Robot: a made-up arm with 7 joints.
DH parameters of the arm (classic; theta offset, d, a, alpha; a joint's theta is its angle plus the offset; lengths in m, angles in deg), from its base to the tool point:
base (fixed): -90 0.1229 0 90
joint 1: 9.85 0 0.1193 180
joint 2: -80.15 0.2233 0.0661 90
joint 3: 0 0.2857 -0.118 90
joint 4: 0 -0.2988 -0.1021 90
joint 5: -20.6 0 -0.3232 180
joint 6: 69.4 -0.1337 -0.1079 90
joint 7: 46.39 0 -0.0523 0
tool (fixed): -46.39 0.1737 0 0
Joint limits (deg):
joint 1: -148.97..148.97
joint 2: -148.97..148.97
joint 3: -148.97..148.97
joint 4: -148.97..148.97
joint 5: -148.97..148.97
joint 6: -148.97..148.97
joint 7: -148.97..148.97
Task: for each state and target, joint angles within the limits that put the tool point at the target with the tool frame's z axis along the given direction. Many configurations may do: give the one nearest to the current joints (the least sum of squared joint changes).
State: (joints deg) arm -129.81 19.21 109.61 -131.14 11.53 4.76 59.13
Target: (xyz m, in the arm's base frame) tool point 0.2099 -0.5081 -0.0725 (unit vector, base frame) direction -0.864 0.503 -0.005
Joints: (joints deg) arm -126.93 55.40 76.73 -148.97 -9.83 -22.72 49.89
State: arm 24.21 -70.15 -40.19 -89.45 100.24 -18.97 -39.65
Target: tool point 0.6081 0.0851 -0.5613 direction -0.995 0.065 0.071
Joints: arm -1.92 -61.19 5.47 -96.47 82.89 -5.50 -39.15
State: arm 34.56 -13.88 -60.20 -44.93 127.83 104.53 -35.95
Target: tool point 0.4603 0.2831 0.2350 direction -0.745 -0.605 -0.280
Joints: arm 37.35 -24.22 -67.26 -5.55 145.88 81.47 -47.02
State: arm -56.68 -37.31 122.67 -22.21 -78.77 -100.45 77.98
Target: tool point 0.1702 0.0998 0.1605 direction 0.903 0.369 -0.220
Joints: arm -35.44 -71.14 100.20 25.88 -53.37 -64.67 87.86
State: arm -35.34 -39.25 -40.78 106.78 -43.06 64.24 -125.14
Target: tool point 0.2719 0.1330 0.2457 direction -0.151 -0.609 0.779
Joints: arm -40.36 -52.60 -64.63 118.17 -76.69 72.90 -124.88
